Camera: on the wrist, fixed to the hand. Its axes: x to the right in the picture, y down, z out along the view.
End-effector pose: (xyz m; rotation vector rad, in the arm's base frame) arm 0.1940 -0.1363 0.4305 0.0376 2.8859 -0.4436
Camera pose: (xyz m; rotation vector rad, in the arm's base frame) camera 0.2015 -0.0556 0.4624 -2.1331 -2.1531 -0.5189
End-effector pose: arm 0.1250 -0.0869 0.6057 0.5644 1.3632 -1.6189
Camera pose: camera 0.1796 -0.0306 0.5678 1.3149 0.9854 0.0736
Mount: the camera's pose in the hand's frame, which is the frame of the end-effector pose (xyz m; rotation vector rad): -0.0150 0.0681 -0.0522 -0.4383 0.4895 1.5472
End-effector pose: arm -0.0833 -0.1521 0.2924 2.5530 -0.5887 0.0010
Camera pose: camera -0.1189 -0.1732 0.3690 1.0845 -1.8567 0.8572
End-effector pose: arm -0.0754 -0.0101 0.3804 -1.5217 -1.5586 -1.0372
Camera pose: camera -0.0089 -0.0649 0.3933 -1.8840 0.3743 -0.6413
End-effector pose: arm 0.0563 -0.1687 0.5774 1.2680 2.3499 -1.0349
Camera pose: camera 0.1249 -0.1167 0.5910 2.4560 0.9301 0.2978
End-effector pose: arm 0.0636 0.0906 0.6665 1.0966 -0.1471 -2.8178
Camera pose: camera 0.1148 0.0228 0.6472 0.8689 -0.1906 -1.1157
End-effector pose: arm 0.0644 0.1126 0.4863 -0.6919 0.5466 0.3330
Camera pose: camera 0.0019 0.1250 0.4269 -0.6428 1.4581 1.7941
